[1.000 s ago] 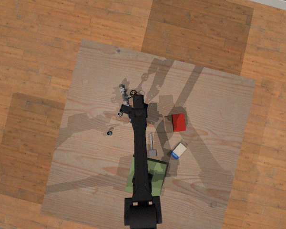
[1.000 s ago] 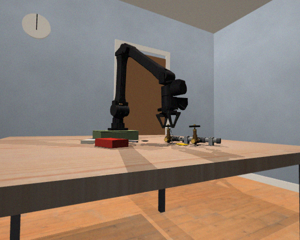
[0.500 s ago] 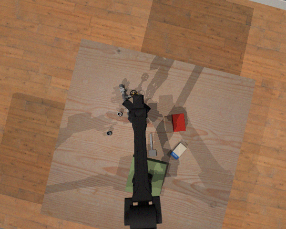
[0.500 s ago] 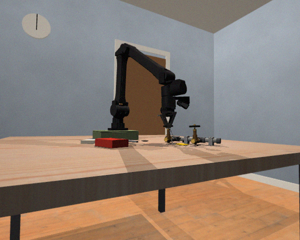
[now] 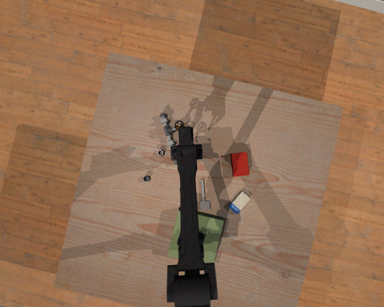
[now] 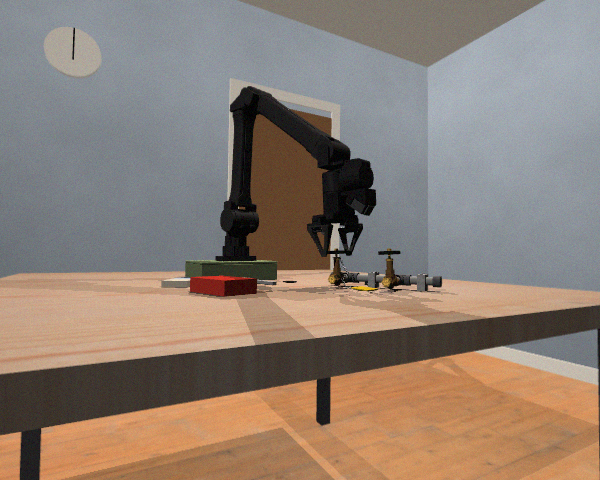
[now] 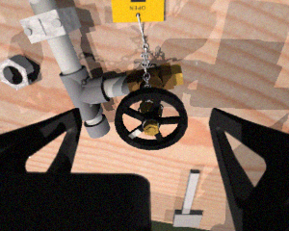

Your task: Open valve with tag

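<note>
Right now the yellow tag is 8 cm below my hand, 6 cm ahead of it and 3 cm to the left of it. Also, from my hand: grey tool 20 cm behind, 16 cm to the right, 8 cm below; red block 28 cm to the right, 7 cm below, 3 cm ahead.
</note>
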